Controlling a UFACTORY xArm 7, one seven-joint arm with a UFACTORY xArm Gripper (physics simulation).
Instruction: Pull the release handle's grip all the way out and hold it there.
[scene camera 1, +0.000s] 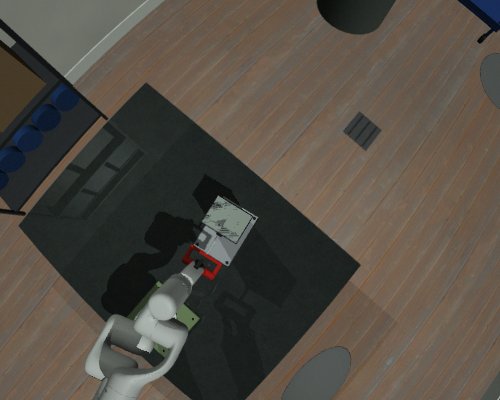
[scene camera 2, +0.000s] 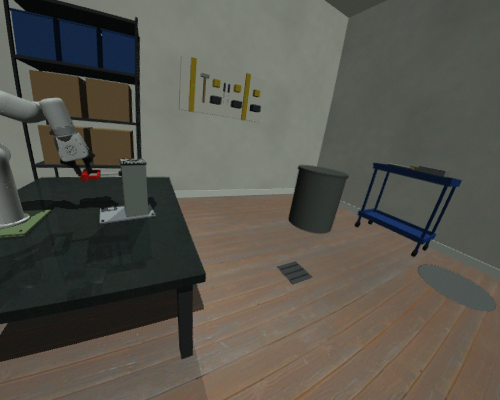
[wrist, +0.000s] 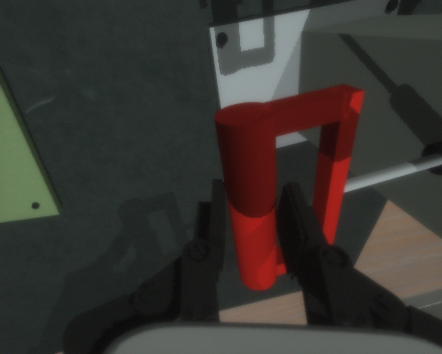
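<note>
The red release handle has a round grip bar (wrist: 250, 165) joined to a rectangular red frame (wrist: 336, 165). In the scene views the red handle (scene camera 1: 214, 274) (scene camera 2: 92, 175) stands out from the grey post (scene camera 1: 227, 220) (scene camera 2: 135, 190), above table height. A thin pale rod (wrist: 385, 176) (scene camera 2: 111, 174) runs from the frame to the post, with a length of it showing. My gripper (wrist: 251, 200) (scene camera 2: 86, 171) is shut on the round grip, one finger on its outer side and the other inside the frame opening. In scene camera 1 the arm's wrist partly hides the fingers.
The post stands on a light base plate (scene camera 1: 227, 262) (scene camera 2: 112, 215) on the dark table (scene camera 1: 300, 250) (scene camera 2: 160, 260). The arm's base is on a green plate (scene camera 1: 189, 319) (scene camera 2: 30, 225). A shelf rack (scene camera 2: 138, 100), a grey bin (scene camera 2: 318, 200) and a blue cart (scene camera 2: 397, 229) stand beyond the table.
</note>
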